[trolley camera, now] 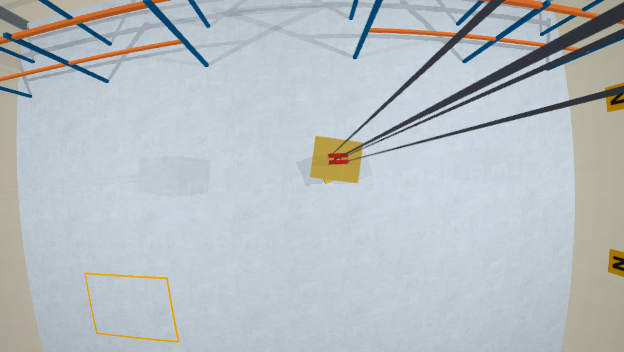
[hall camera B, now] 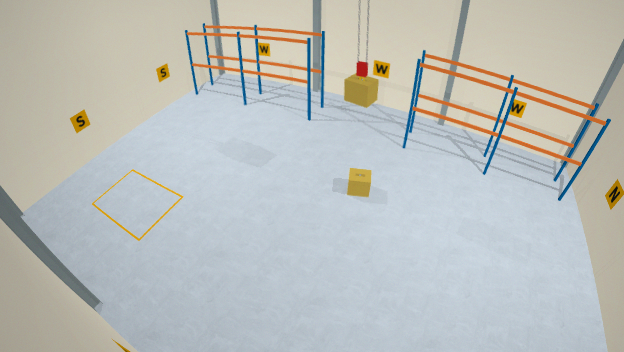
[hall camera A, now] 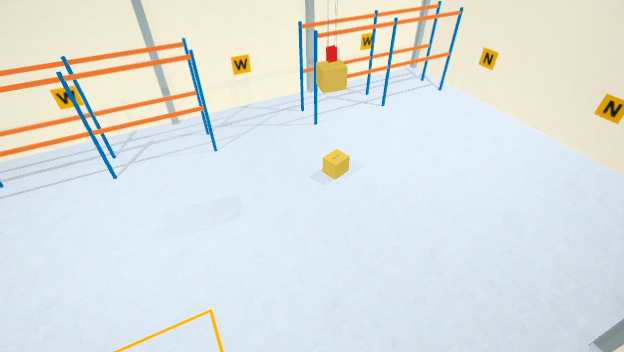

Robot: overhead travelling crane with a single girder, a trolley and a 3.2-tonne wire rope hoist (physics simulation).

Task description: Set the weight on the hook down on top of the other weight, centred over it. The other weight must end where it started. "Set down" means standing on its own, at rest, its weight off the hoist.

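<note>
The hook under its red block (hall camera A: pixel 331 54) (hall camera B: pixel 362 69) (trolley camera: pixel 338 159) is shut on a yellow weight (hall camera A: pixel 332 77) (hall camera B: pixel 361 91) (trolley camera: pixel 320 150), which hangs level from the ropes, high above the floor. The other yellow weight (hall camera A: pixel 335 164) (hall camera B: pixel 359 182) (trolley camera: pixel 327 181) stands upright on the floor, turned differently from the hung one. In the trolley camera view the hung weight covers it except for a small corner at the lower edge. In both hall views a wide gap shows between the two weights. The exact centring cannot be told.
A blue and orange rack (hall camera A: pixel 130 67) (hall camera B: pixel 309 80) (trolley camera: pixel 176 32) stands left along the W wall, and another rack (hall camera A: pixel 315 107) (hall camera B: pixel 500 131) (trolley camera: pixel 368 29) stands right along it. A yellow outlined rectangle (hall camera A: pixel 162 331) (hall camera B: pixel 157 183) (trolley camera: pixel 126 275) lies on the floor, away from the weights.
</note>
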